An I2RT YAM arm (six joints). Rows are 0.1 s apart.
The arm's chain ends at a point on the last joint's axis. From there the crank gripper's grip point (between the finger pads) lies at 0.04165 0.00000 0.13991 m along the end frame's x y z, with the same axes.
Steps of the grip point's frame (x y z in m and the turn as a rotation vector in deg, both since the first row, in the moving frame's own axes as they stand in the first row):
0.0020 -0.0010 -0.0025 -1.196 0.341 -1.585
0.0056 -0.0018 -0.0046 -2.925 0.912 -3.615
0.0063 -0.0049 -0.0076 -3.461 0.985 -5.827
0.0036 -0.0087 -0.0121 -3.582 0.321 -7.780
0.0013 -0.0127 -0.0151 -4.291 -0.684 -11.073
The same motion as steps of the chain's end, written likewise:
0.0011 -0.0028 -0.0022 -1.196 0.341 -1.585
0.0032 -0.0062 -0.0038 -2.925 0.912 -3.615
0.0037 -0.0090 -0.0067 -3.461 0.985 -5.827
0.0026 -0.0117 -0.0118 -3.582 0.321 -7.780
0.0027 -0.0153 -0.0155 -4.291 -0.684 -11.073

